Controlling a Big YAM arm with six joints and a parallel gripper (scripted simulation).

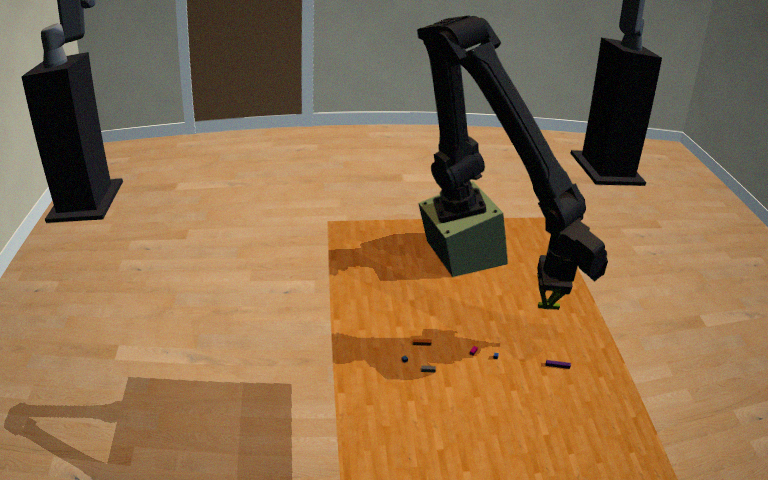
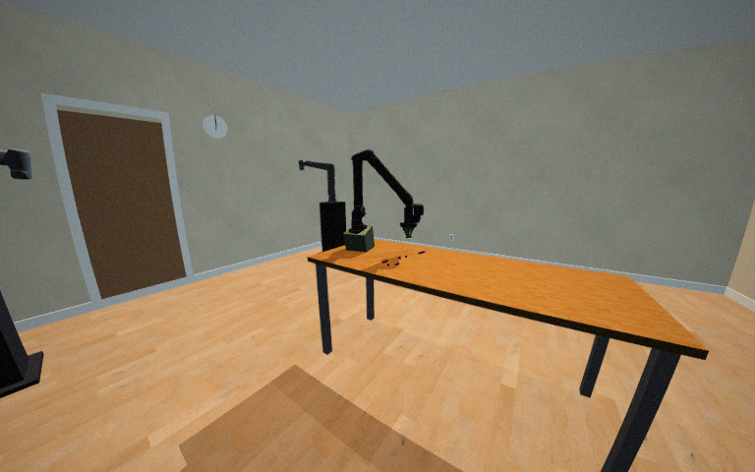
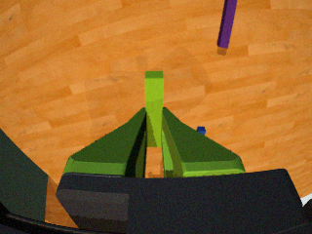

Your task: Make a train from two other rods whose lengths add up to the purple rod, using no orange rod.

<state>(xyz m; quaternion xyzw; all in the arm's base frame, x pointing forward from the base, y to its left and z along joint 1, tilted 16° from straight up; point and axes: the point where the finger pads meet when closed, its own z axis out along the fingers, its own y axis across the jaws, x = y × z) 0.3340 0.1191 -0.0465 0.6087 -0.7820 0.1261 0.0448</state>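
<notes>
Now: the magenta rod 10 mm ahead of my hand, 160 mm to the right of it and 110 mm below it. Round my hand: orange rod 30 mm behind, 260 mm to the right, 110 mm below; purple rod 90 mm ahead, 30 mm to the left, 110 mm below; lime rod 10 mm to the left.
</notes>
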